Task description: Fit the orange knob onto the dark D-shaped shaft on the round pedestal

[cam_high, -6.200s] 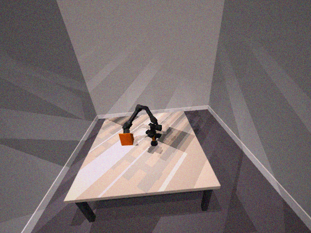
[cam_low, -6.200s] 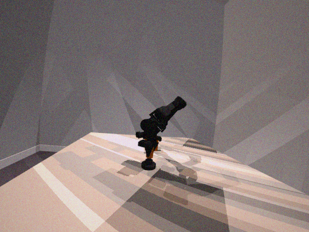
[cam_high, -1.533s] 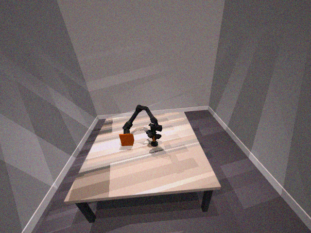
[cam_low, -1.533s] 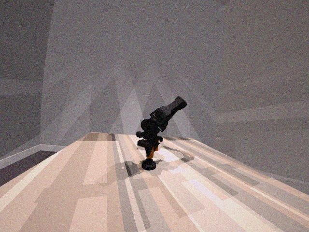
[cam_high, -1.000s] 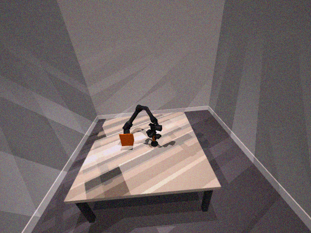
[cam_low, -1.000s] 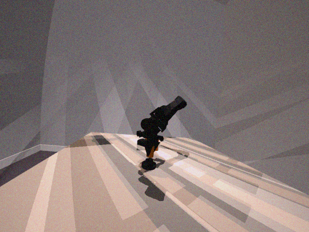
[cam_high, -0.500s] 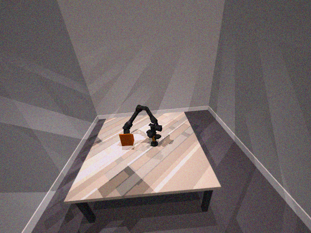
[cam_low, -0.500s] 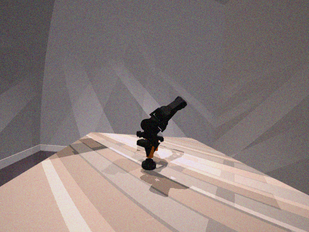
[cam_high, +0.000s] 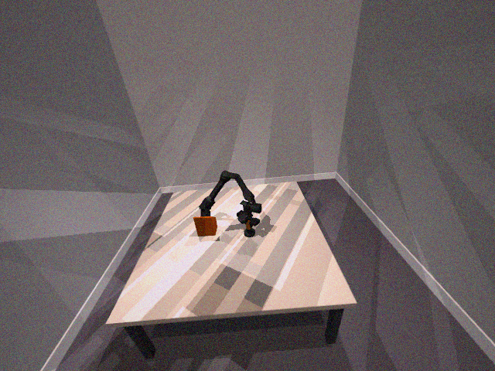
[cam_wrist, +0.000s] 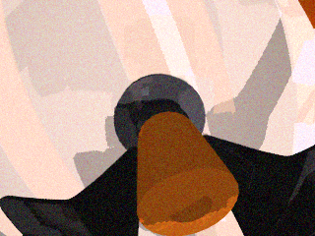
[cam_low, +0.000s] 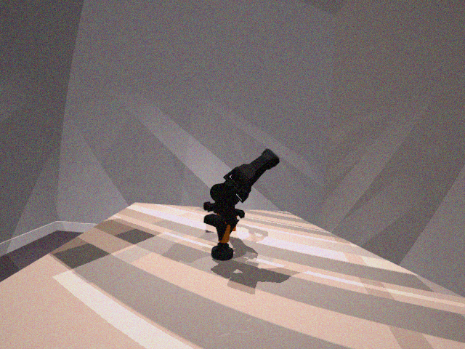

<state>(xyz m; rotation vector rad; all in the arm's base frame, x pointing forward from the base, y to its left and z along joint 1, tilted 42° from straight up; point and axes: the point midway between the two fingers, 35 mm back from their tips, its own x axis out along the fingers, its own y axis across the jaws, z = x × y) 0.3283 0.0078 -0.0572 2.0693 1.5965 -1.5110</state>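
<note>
Right now my gripper tip is 40 mm above the pedestal. Also, from my gripper tip: orange knob 20 mm above.
</note>
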